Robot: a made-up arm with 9 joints.
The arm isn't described. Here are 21 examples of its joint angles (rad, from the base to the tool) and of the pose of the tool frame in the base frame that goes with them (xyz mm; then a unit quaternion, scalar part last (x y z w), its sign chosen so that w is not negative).
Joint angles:
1: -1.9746 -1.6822 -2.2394 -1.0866 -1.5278 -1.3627 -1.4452 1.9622 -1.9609
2: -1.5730 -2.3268 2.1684 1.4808 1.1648 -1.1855 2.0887 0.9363 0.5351
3: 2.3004 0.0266 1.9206 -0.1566 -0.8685 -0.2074 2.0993 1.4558 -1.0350
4: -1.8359 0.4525 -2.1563 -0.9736 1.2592 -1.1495 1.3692 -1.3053 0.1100
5: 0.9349 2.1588 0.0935 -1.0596 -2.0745 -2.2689 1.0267 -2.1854 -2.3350
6: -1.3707 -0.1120 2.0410 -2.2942 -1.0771 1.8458 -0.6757 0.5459 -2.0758
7: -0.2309 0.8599 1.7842 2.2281 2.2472 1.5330 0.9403 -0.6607 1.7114
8: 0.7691 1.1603 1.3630 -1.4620 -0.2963 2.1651 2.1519 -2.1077 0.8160
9: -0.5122 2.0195 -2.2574 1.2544 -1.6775 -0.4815 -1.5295 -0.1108 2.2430
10: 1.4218 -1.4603 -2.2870 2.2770 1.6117 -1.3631 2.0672 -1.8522 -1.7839
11: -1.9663 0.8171 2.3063 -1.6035 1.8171 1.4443 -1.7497 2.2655 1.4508
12: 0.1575 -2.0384 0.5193 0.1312 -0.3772 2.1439 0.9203 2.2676 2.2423
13: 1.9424 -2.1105 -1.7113 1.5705 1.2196 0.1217 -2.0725 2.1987 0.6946
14: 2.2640 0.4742 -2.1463 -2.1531 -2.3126 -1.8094 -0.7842 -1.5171 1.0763
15: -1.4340 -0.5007 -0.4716 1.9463 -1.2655 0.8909 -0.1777 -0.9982 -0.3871
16: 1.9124 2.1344 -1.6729 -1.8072 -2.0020 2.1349 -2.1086 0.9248 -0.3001
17: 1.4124 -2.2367 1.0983 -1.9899 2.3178 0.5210 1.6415 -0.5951 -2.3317
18: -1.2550 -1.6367 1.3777 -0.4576 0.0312 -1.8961 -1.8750 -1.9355 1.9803
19: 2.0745 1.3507 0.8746 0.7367 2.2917 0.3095 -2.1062 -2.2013 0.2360
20: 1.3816 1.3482 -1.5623 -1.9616 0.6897 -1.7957 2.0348 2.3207 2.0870
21: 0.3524 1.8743 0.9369 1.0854 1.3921 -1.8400 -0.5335 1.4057 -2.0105
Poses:
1: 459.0 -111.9 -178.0 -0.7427 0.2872 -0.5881 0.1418
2: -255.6 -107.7 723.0 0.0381 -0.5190 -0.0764 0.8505
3: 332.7 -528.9 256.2 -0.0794 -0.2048 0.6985 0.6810
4: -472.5 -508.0 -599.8 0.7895 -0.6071 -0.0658 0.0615
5: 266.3 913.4 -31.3 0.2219 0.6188 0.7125 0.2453
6: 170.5 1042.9 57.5 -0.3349 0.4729 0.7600 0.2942
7: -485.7 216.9 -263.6 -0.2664 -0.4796 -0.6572 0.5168
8: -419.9 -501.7 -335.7 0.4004 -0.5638 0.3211 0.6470
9: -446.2 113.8 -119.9 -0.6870 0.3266 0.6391 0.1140
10: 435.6 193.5 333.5 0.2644 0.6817 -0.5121 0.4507
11: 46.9 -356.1 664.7 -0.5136 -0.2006 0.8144 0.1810
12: -783.5 148.9 493.8 -0.3208 -0.7596 -0.0463 0.5639
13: 230.1 228.5 998.1 -0.1711 0.9142 -0.3274 0.1663
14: -39.7 -87.4 821.6 -0.2930 -0.0427 0.8535 0.4287
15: -2.2 370.0 -587.9 -0.3965 -0.0797 0.4402 0.8016
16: -428.1 383.6 245.3 0.4908 0.0738 -0.7820 0.3770
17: 189.9 351.8 218.8 -0.3200 0.1868 0.1512 0.9164
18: 747.4 421.9 644.2 -0.3228 0.7242 -0.2788 0.5419
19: 414.8 366.8 128.8 0.3315 -0.3159 0.1539 0.8756
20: 262.5 573.3 233.7 0.8559 0.5136 -0.0121 0.0596
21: 108.5 1146.7 210.6 0.2998 0.0886 0.8783 0.3617
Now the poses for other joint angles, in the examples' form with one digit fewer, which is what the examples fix.
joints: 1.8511 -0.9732 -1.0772 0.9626 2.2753 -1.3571 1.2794 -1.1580 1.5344
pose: -187 -58 638 0.752 -0.502 0.088 0.419
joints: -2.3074 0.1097 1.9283 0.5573 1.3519 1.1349 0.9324 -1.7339 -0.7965
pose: 601 -418 390 0.068 0.525 -0.229 0.817
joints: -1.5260 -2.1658 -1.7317 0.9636 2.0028 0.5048 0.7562 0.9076 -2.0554
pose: -256 -35 -60 0.019 -0.267 -0.276 0.923
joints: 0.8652 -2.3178 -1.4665 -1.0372 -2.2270 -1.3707 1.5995 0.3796 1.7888
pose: -149 256 870 -0.621 -0.104 0.773 0.079
